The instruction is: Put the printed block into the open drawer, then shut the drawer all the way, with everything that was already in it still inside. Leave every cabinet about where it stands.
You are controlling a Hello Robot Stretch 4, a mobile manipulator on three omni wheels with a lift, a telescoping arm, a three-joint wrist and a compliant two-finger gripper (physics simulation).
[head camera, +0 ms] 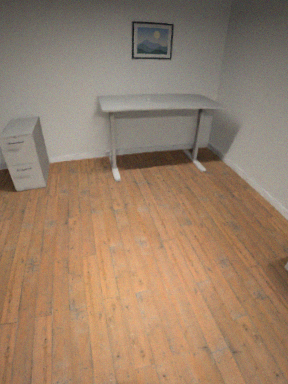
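Frame: origin at the robot's base, x ahead, y left, z up, level; centimetres.
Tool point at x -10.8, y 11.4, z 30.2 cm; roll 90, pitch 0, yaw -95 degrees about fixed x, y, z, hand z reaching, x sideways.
A point is followed by its place in that frame.
A narrow light grey cabinet (pixel 31 157) @[z 42.2, x 223.5, y 129.3 cm] stands at the left against the back wall. Its front has two drawers with small dark handles, and both look shut. The printed block does not show in the head camera view. An open drawer does not show in this view either. My gripper is not in view.
A grey desk (pixel 155 102) @[z 92.2, x 275.9, y -14.5 cm] on two metal legs stands against the back wall, right of the cabinet. A framed picture (pixel 152 41) @[z 160.7, x 332.4, y -9.8 cm] hangs above it. A wall runs along the right side. A small pale edge of something (pixel 286 267) @[z 35.5, x 86.1, y -100.3 cm] shows at the right border.
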